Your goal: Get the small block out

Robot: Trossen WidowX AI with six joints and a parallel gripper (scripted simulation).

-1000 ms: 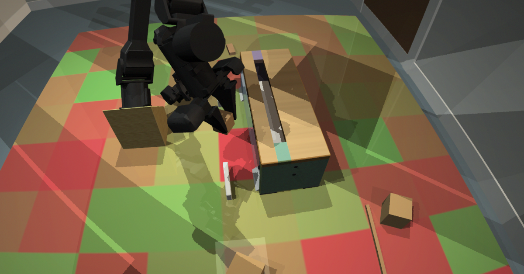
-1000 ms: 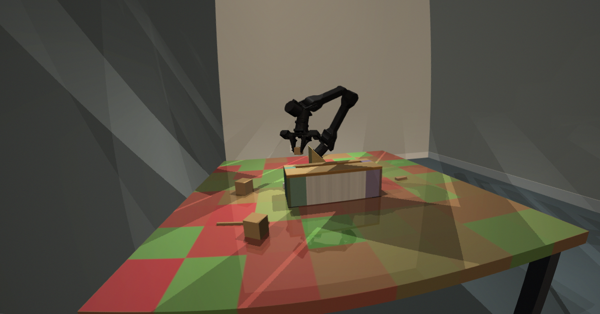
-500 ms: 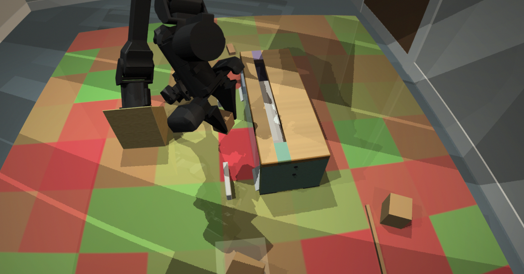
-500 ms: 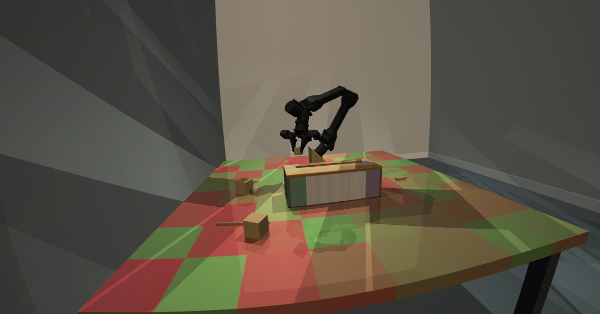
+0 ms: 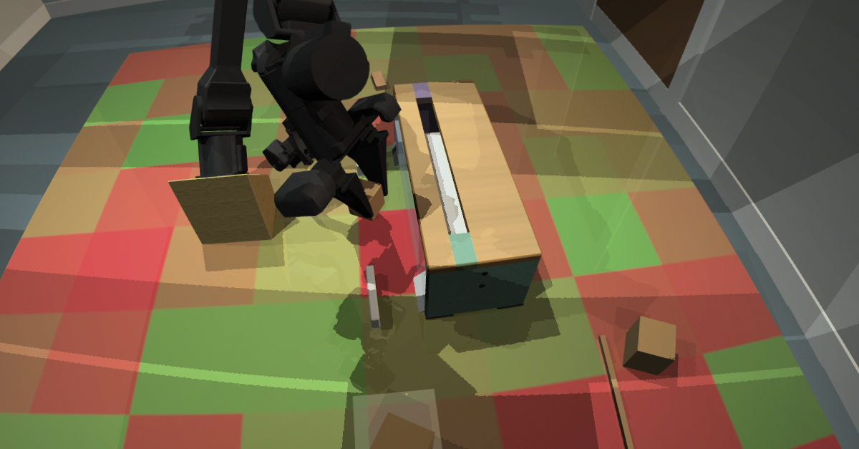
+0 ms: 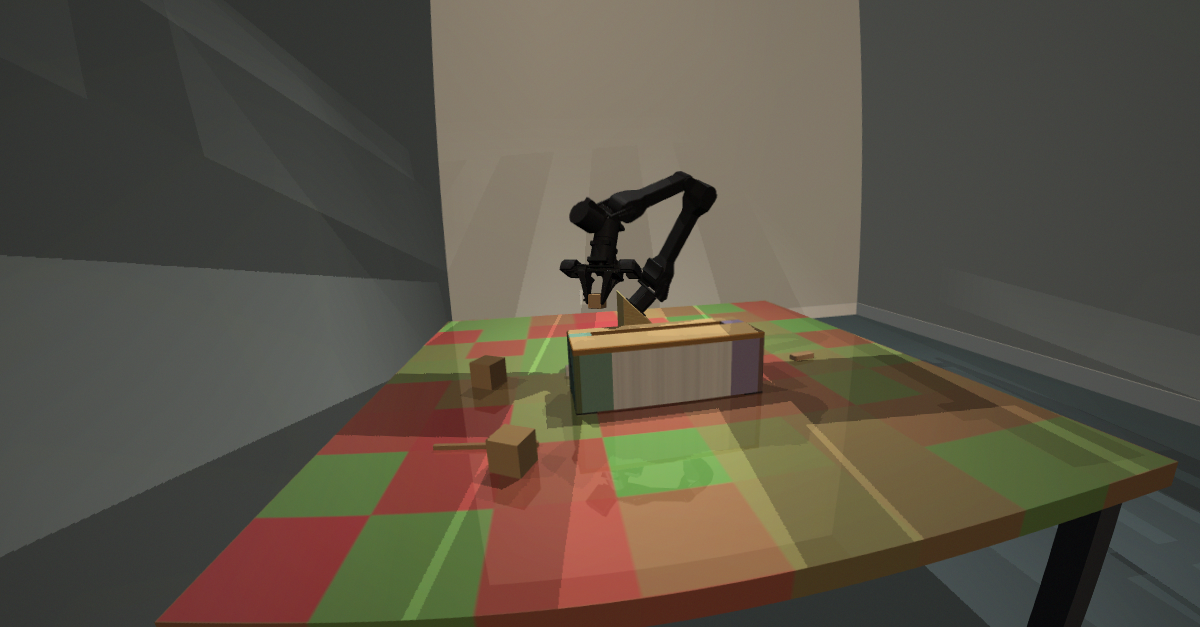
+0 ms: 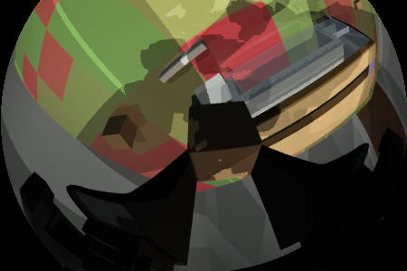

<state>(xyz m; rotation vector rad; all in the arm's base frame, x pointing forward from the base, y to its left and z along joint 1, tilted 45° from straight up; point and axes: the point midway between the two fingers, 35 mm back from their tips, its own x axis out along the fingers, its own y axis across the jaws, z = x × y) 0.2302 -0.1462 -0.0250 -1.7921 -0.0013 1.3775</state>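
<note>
Now: the tan block 10 mm behind my gripper tip and 10 mm to the left of it. From my gripper tip the other things lie so: thin stick 300 mm ahead, 210 mm to the right, 170 mm below.
</note>
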